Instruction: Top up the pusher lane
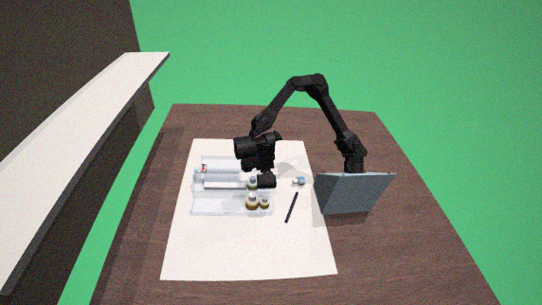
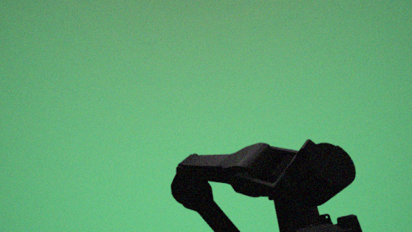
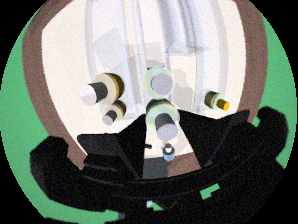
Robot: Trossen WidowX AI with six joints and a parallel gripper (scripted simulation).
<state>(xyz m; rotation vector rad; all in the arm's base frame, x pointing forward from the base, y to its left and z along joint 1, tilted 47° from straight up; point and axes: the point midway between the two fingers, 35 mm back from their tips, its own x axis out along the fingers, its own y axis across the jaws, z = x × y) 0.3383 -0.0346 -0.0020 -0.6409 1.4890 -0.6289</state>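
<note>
My gripper tip is now 100 mm past the black stick, 90 mm to the right of it and 50 mm above it. Also, from my gripper tip: lane rack (150 mm ahead, 30 mm to the right, 30 mm below); red mark (230 mm ahead, 40 mm to the right, 20 mm above).
</note>
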